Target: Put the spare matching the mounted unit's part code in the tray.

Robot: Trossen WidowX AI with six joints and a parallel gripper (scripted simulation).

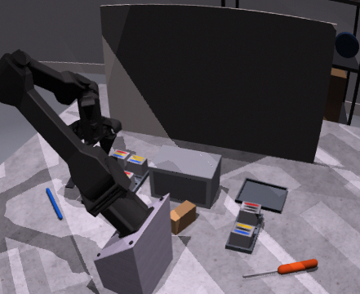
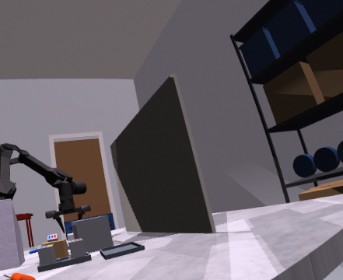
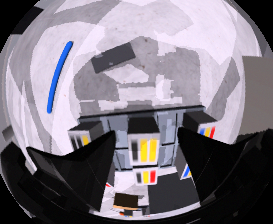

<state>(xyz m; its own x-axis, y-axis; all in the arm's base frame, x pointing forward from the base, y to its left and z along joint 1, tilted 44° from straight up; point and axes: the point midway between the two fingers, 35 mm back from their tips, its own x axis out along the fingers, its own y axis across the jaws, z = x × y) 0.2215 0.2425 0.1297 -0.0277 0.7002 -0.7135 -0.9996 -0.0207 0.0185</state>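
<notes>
The dark tray lies 43 cm to the right of my gripper tip, 12 cm ahead of it and 5 cm below it. From my gripper tip the other things lie so: grey unit (22 cm to the right, 6 cm ahead, 1 cm below); blue pen (15 cm behind, 7 cm to the left, 5 cm below); tan box (27 cm to the right, 6 cm behind, 3 cm below).
</notes>
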